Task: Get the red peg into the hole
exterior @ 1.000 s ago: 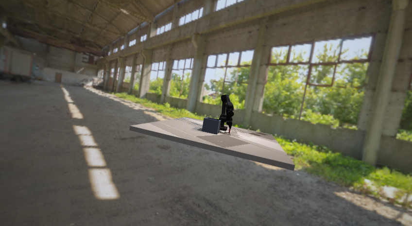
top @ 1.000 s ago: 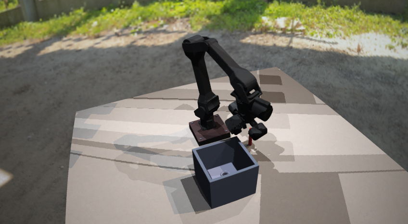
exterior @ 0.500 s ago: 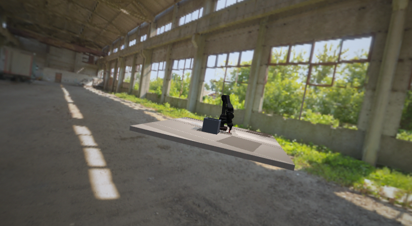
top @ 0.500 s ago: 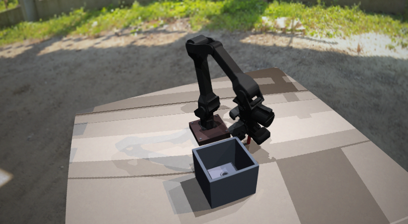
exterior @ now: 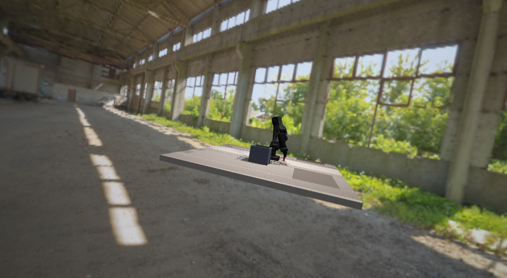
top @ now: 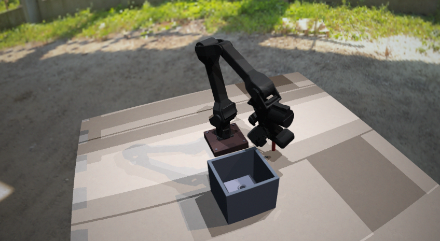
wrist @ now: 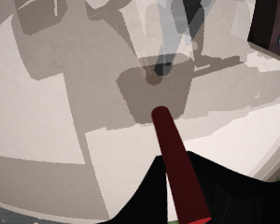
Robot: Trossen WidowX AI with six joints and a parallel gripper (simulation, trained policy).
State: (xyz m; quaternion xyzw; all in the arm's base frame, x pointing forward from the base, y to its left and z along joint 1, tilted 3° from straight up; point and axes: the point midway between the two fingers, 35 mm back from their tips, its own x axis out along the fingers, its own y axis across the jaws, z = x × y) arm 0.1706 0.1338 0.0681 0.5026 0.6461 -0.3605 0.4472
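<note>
Now: gripper tip 160 mm short of the plate, 200 mm to the left of it and 20 mm above it. Also, from my gripper tip: red peg: 10 mm to the right.
</note>
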